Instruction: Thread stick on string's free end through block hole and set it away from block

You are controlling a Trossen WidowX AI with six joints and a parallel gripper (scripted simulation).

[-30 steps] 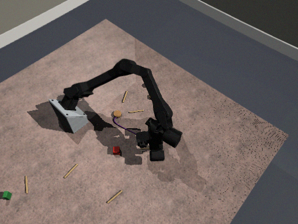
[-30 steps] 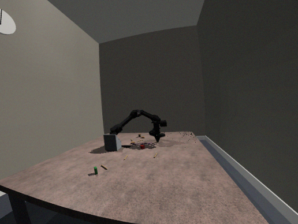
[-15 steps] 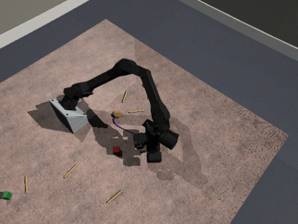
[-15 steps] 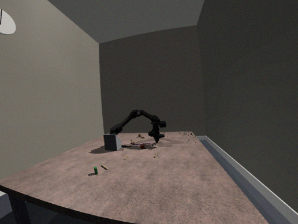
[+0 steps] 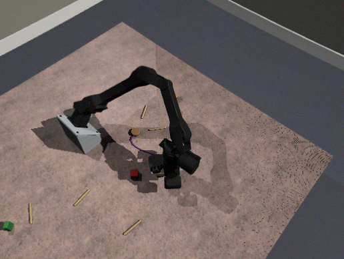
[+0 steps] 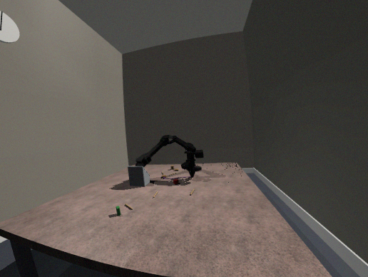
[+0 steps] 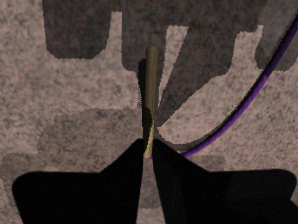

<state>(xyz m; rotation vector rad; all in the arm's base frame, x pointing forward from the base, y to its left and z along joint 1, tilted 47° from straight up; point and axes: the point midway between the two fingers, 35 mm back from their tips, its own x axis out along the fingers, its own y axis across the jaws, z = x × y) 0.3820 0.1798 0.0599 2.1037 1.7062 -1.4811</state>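
My gripper tip is 10 cm past the small red block and 11 cm to the left of it. Also, from my gripper tip: thin wooden stick (1 cm behind, 1 cm to the right); wooden cylinder (28 cm behind, 27 cm to the left, 1 cm above); round wooden button (26 cm behind, 2 cm to the left, 1 cm below).
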